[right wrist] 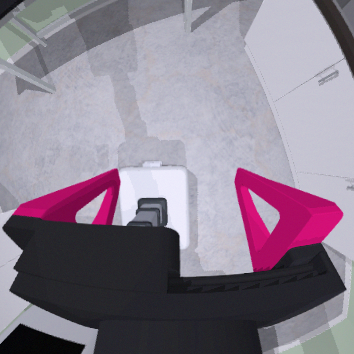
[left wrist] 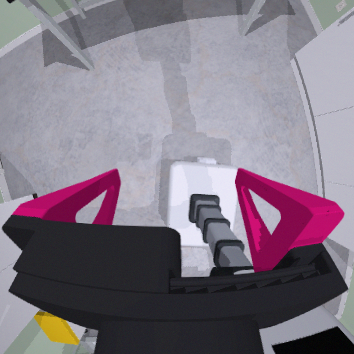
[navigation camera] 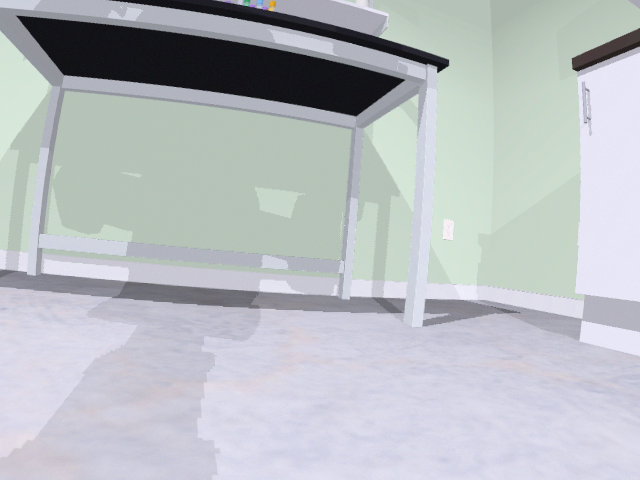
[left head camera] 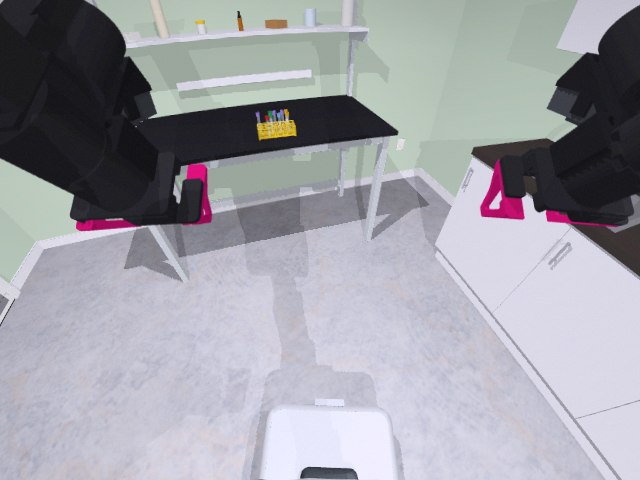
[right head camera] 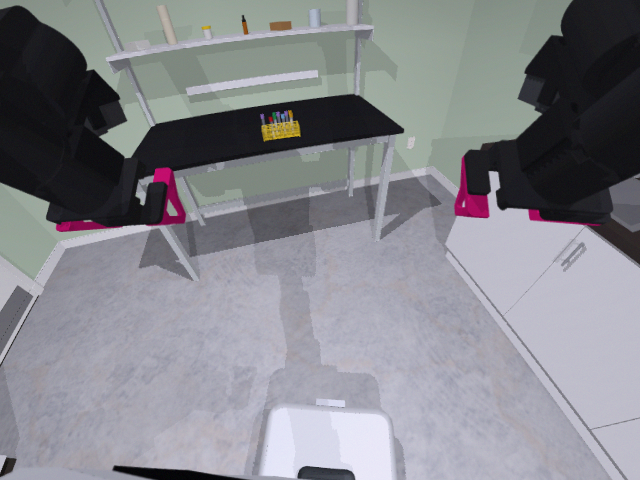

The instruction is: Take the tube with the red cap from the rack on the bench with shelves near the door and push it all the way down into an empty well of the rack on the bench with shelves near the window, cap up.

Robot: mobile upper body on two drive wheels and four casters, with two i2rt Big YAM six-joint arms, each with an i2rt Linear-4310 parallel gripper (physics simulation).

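Frame: origin at the left arm's base, x up, y back, z right, level; metres.
Seen in the pictures: left gripper, fingertip midpoint: (left wrist: 177, 174) (left head camera: 175, 219) (right head camera: 152, 220); right gripper, fingertip midpoint: (right wrist: 176, 174) (left head camera: 515, 214) (right head camera: 493, 212).
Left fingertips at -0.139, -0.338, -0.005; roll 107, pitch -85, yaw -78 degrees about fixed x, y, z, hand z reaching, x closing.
A point is followed by its place in that frame, as x, y, z.
A yellow rack (left head camera: 277, 135) @[-0.481, -1.417, -0.077] (right head camera: 281, 137) @[-0.486, -1.415, -0.078] stands on the black-topped bench (left head camera: 217, 129) @[-0.496, -1.552, -0.458] (right head camera: 217, 129) @[-0.496, -1.597, -0.522] below a shelf, across the floor. It holds several tubes; the red cap (left head camera: 267, 118) @[-0.387, -1.408, -0.116] (right head camera: 270, 119) @[-0.384, -1.407, -0.120] shows low near its left part, among purple, green, blue and orange caps. Which wells are empty is too small to tell. The bench (navigation camera: 429, 206) @[-1.020, -1.556, 0.545] also shows in the navigation camera. My left gripper (left wrist: 177, 174) @[-0.139, -0.338, -0.005] is open and empty, in the air far from the rack. My right gripper (right wrist: 176, 174) @[-0.131, -0.353, 0.447] is open and empty, also far from it. A second rack does not show.
The shelf (left head camera: 248, 35) @[-0.055, -1.742, -0.241] (right head camera: 248, 38) @[-0.052, -1.735, -0.261] over the bench bears bottles, a brown box (left head camera: 276, 23) @[-0.013, -1.897, -0.111] (right head camera: 280, 25) @[-0.013, -1.897, -0.111] and cylinders. White cabinets (left head camera: 568, 289) @[-0.784, -0.673, 1.245] (right head camera: 578, 294) @[-0.805, -0.677, 1.244] (navigation camera: 610, 180) @[-0.921, -1.288, 1.031] with a dark top stand at the right. The robot's white base (left head camera: 330, 439) @[-1.150, -0.197, 0.229] (right head camera: 330, 439) @[-1.150, -0.198, 0.233] shows at the bottom.
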